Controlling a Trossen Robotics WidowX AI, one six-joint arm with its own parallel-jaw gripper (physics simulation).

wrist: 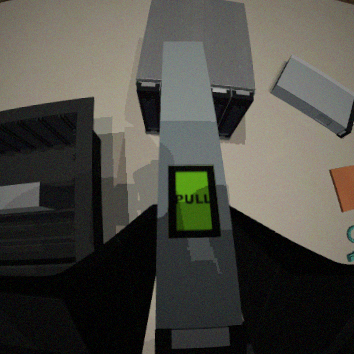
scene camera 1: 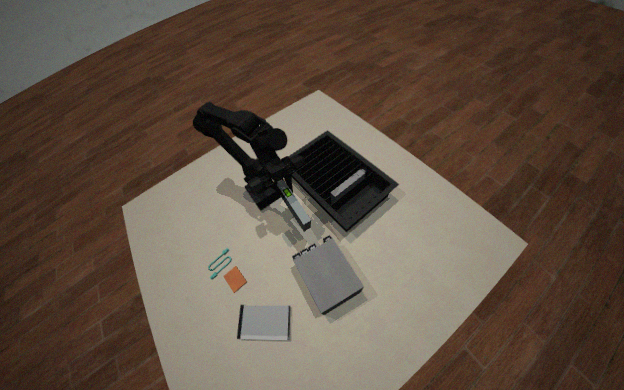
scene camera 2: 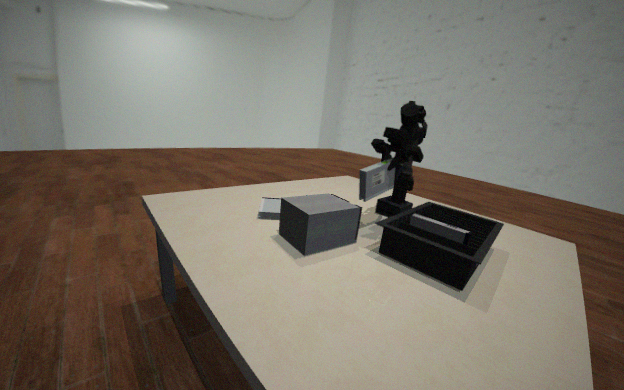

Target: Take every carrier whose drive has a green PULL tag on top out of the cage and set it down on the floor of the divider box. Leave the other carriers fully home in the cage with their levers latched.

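Seen in the pictures: gripper, fingertip midpoint: (wrist: 188, 211) (scene camera 1: 288, 195) (scene camera 2: 384, 169); arm's base, origin of the base link: (scene camera 2: 397, 201).
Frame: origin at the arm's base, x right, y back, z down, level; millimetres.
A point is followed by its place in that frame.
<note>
My gripper (scene camera 1: 285, 184) @[x -46, y -222, z -157 mm] (scene camera 2: 389, 163) @[x -46, y -222, z -157 mm] (wrist: 188, 211) @[x -46, y -222, z -157 mm] is shut on a grey carrier (scene camera 1: 301, 214) @[x -43, y -307, z -162 mm] (scene camera 2: 375, 182) @[x -58, y -278, z -117 mm] (wrist: 186, 100) @[x -46, y -277, z -169 mm] with a green PULL tag on top. The carrier is upright on its narrow side, in the air above the table, between the cage and the arm's base and clear of both. The grey cage (scene camera 1: 327, 275) @[x -7, y -479, z -58 mm] (scene camera 2: 319, 227) @[x -79, y -530, z -17 mm] (wrist: 199, 25) @[x -7, y -488, z -58 mm] has several carriers in its front; the held carrier hides part of that front in the wrist view. Another carrier (scene camera 1: 348, 183) @[x -274, y -251, z -49 mm] (scene camera 2: 440, 229) @[x -290, y -260, z -36 mm] (wrist: 19, 198) @[x -221, y -248, z -49 mm] is inside the black divider box (scene camera 1: 370, 212) @[x -305, y -356, z 60 mm] (scene camera 2: 425, 261) @[x -306, y -356, z 26 mm] (wrist: 84, 150) @[x -156, y -308, z -32 mm]. Lever states are too small to tell.
A flat grey drive-like unit (scene camera 1: 265, 323) @[x 245, y -470, z 33 mm] (scene camera 2: 270, 208) @[x 219, y -497, z 34 mm] (wrist: 315, 91) @[x 235, y -456, z 34 mm] lies on the table beyond the cage. An orange square (scene camera 1: 235, 279) @[x 275, y -271, z 55 mm] (wrist: 345, 188) @[x 267, y -265, z 55 mm] and a teal cable (scene camera 1: 220, 259) @[x 294, y -174, z 55 mm] lie to one side. The box's raised walls and slot dividers stand beside the arm.
</note>
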